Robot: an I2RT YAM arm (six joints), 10 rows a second.
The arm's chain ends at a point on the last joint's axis. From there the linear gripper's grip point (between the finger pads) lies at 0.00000 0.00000 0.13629 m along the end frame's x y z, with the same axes.
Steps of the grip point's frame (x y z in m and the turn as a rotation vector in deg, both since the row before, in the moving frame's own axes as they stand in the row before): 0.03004, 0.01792, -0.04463, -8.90, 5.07, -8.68; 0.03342, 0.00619, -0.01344, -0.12, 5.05, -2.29; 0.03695, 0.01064, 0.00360, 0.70, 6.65, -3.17; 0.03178, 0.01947, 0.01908, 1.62, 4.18, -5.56; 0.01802, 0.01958, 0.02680, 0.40, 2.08, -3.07; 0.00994, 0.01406, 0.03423, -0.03, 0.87, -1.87
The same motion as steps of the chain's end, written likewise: 0.01649, -0.00215, -0.04246, -8.90, 5.07, -8.68; 0.02142, 0.00614, -0.01291, -0.12, 5.05, -2.29; 0.02122, 0.01274, 0.00453, 0.70, 6.65, -3.17; 0.02205, 0.02380, 0.01950, 1.62, 4.18, -5.56; 0.01310, 0.02066, 0.02689, 0.40, 2.08, -3.07; 0.00787, 0.01402, 0.03425, -0.03, 0.87, -1.87
